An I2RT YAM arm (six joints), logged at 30 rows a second.
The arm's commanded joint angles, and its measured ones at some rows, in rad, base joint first. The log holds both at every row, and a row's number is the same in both.
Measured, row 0:
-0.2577, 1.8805, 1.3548, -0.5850, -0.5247, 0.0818
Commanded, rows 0 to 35:
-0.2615, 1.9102, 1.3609, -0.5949, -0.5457, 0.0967
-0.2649, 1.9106, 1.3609, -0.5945, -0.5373, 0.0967
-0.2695, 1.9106, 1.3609, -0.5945, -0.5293, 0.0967
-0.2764, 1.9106, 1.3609, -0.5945, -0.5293, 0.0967
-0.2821, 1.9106, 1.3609, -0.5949, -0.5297, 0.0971
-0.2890, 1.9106, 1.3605, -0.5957, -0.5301, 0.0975
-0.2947, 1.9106, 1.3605, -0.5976, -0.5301, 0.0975
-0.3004, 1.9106, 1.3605, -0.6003, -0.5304, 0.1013
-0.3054, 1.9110, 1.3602, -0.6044, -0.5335, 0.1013
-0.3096, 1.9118, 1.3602, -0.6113, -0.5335, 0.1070
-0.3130, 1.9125, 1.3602, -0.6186, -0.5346, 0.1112
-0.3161, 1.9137, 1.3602, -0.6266, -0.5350, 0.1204
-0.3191, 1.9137, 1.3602, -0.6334, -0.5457, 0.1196
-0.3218, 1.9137, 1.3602, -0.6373, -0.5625, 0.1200
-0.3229, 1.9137, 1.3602, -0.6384, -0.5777, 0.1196
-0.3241, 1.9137, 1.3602, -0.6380, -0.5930, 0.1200
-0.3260, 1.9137, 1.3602, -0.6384, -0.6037, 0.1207
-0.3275, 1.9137, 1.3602, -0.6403, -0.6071, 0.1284
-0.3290, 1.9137, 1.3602, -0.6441, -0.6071, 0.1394
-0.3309, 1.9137, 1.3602, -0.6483, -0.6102, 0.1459
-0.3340, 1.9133, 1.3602, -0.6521, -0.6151, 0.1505
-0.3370, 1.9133, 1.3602, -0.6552, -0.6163, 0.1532
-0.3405, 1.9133, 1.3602, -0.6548, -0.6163, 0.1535
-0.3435, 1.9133, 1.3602, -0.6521, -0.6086, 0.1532
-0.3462, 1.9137, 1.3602, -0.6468, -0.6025, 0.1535
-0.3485, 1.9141, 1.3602, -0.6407, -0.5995, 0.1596
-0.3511, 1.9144, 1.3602, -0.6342, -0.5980, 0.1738
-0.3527, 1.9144, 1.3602, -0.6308, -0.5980, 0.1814
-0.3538, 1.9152, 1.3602, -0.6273, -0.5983, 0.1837
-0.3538, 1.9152, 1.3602, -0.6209, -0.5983, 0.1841
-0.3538, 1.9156, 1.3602, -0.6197, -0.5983, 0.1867
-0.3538, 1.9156, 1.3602, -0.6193, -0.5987, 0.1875
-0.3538, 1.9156, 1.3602, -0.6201, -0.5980, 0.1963
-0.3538, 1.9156, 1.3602, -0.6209, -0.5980, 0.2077
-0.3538, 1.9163, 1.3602, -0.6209, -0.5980, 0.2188
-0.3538, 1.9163, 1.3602, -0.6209, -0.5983, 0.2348
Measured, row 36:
-0.3447, 1.8919, 1.3548, -0.6220, -0.5953, 0.1799
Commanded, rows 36 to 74:
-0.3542, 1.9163, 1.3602, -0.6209, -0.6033, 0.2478
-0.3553, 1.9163, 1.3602, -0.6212, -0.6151, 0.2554
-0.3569, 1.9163, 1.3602, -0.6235, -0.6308, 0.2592
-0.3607, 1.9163, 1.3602, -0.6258, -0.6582, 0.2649
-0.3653, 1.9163, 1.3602, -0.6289, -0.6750, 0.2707
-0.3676, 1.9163, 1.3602, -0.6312, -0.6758, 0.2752
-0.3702, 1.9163, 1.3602, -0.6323, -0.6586, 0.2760
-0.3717, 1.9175, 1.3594, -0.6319, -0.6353, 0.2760
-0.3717, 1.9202, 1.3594, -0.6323, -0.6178, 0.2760
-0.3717, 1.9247, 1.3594, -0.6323, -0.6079, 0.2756
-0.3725, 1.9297, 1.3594, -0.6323, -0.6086, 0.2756
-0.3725, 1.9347, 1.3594, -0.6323, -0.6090, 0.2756
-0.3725, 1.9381, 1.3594, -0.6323, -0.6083, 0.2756
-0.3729, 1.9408, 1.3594, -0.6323, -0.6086, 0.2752
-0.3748, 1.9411, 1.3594, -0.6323, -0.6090, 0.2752
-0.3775, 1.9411, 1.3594, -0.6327, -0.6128, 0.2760
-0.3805, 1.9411, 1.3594, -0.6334, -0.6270, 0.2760
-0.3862, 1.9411, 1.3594, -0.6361, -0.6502, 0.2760
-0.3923, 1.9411, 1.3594, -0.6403, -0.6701, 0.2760
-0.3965, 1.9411, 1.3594, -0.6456, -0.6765, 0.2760
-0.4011, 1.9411, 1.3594, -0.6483, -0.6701, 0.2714
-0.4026, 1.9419, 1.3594, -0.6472, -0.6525, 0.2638
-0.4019, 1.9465, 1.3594, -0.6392, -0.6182, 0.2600
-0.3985, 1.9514, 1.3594, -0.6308, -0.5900, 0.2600
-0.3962, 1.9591, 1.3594, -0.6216, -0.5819, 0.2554
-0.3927, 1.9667, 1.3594, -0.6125, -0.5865, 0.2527
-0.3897, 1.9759, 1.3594, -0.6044, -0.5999, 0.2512
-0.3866, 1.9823, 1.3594, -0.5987, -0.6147, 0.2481
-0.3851, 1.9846, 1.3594, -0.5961, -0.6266, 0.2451
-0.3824, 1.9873, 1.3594, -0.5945, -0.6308, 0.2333
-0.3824, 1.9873, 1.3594, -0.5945, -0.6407, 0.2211
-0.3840, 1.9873, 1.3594, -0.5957, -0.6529, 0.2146
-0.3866, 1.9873, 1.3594, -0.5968, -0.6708, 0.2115
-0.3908, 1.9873, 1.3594, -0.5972, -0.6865, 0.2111
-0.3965, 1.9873, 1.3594, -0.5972, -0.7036, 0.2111
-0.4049, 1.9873, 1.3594, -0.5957, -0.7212, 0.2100
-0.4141, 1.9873, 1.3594, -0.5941, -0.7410, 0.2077
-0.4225, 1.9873, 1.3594, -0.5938, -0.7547, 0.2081
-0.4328, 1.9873, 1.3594, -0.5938, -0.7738, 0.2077
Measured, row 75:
-0.4019, 1.9598, 1.3548, -0.5911, -0.7242, 0.2268
